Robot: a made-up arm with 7 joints.
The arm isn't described. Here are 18 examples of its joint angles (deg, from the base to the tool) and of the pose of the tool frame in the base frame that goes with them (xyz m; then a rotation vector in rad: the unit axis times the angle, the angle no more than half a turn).
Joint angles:
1: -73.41 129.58 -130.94 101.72 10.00 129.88 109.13
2: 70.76 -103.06 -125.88 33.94 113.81 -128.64 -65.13
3: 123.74 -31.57 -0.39 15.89 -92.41 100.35 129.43
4: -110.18 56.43 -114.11 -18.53 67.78 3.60 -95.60
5: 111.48 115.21 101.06 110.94 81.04 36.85 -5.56
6: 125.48 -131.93 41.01 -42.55 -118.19 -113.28 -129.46
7: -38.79 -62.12 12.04 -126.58 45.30 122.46 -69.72
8: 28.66 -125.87 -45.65 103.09 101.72 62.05 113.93
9: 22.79 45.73 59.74 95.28 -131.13 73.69 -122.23
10: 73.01 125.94 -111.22 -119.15 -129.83 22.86 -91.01
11: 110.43 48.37 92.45 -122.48 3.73 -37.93 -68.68
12: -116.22 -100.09 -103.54 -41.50 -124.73 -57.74 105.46
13: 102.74 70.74 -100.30 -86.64 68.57 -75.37 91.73
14: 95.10 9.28 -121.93 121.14 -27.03 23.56 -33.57
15: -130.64 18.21 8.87 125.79 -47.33 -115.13 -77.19
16: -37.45 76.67 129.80 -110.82 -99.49 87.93 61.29
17: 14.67 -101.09 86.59 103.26 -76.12 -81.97 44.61
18: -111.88 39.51 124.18 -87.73 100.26 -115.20 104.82
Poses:
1: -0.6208 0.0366 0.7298 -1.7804 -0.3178 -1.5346
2: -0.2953 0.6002 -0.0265 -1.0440 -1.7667 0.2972
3: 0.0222 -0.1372 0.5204 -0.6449 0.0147 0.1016
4: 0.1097 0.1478 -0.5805 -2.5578 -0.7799 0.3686
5: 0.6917 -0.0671 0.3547 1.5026 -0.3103 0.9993
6: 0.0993 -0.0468 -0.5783 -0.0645 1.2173 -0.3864
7: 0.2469 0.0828 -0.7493 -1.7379 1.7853 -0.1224
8: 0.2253 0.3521 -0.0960 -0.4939 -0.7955 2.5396
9: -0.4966 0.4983 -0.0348 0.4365 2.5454 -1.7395
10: 0.2389 0.3150 0.5360 0.4753 -0.6229 -0.0128
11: 0.0291 0.0043 0.8858 0.0029 -1.8424 2.0827
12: 0.1923 0.5156 0.4159 -0.6944 0.5466 0.3516
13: 0.3850 -0.0170 0.1709 2.0858 0.5340 -1.9946
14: 0.0705 -0.1033 0.6473 0.9502 1.4325 -0.2029
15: -0.0766 0.1441 -0.2960 1.0673 -0.6497 -2.5627
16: -0.3301 -0.2618 0.3496 0.4543 -0.7271 0.6178
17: -0.0192 0.4406 -0.2757 0.0247 -2.6440 1.5010
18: 0.8033 0.1727 -0.3642 -0.1343 0.2405 -0.1880
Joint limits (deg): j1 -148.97..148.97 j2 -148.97..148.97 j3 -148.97..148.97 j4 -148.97..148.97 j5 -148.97..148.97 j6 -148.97..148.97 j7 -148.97..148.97
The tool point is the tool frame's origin. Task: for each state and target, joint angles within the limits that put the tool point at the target. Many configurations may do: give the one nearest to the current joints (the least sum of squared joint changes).
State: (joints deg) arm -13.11 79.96 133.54 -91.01 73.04 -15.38 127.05
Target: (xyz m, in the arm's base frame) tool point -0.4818 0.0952 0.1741
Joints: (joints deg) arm -25.92 72.38 143.51 -78.97 76.31 19.29 102.33
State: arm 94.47 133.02 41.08 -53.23 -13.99 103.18 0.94
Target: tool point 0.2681 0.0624 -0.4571
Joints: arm 107.10 148.07 47.97 -44.14 -15.92 65.47 6.89
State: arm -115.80 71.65 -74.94 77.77 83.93 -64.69 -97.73
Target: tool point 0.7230 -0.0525 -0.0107
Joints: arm -148.97 27.37 -73.95 76.42 77.23 -54.18 -83.28
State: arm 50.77 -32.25 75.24 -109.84 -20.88 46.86 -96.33
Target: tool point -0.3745 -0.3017 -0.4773
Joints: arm 31.88 -49.77 71.55 -118.56 -32.66 62.46 -94.68
